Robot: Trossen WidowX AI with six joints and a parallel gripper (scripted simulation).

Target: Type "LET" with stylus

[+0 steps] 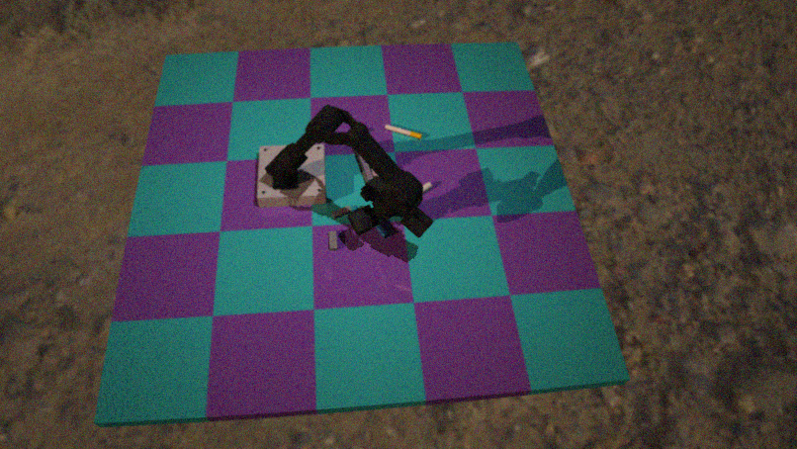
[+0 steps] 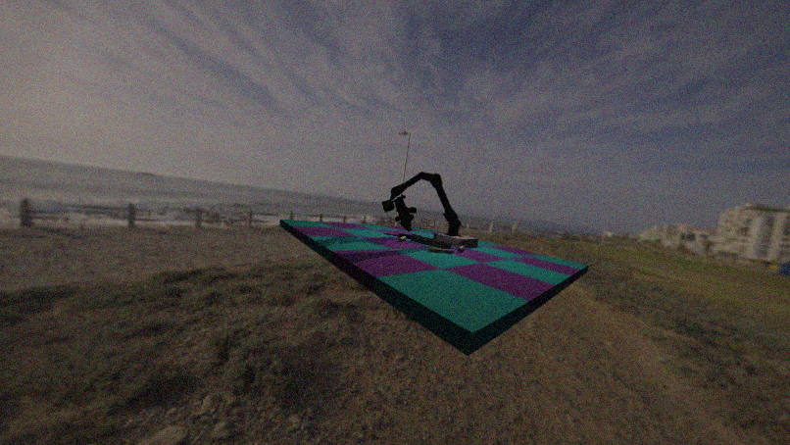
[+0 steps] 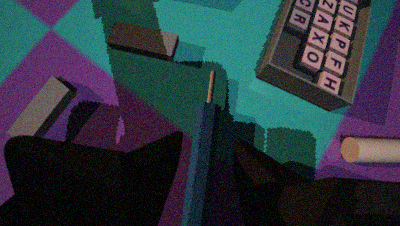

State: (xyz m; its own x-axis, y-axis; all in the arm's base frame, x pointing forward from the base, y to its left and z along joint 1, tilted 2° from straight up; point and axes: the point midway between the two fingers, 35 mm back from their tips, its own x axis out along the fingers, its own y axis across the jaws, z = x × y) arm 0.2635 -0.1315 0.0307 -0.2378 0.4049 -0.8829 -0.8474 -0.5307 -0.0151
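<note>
The blue stylus lies 1 cm behind my gripper tip, 1 cm to the left of it and 3 cm below it.
</note>
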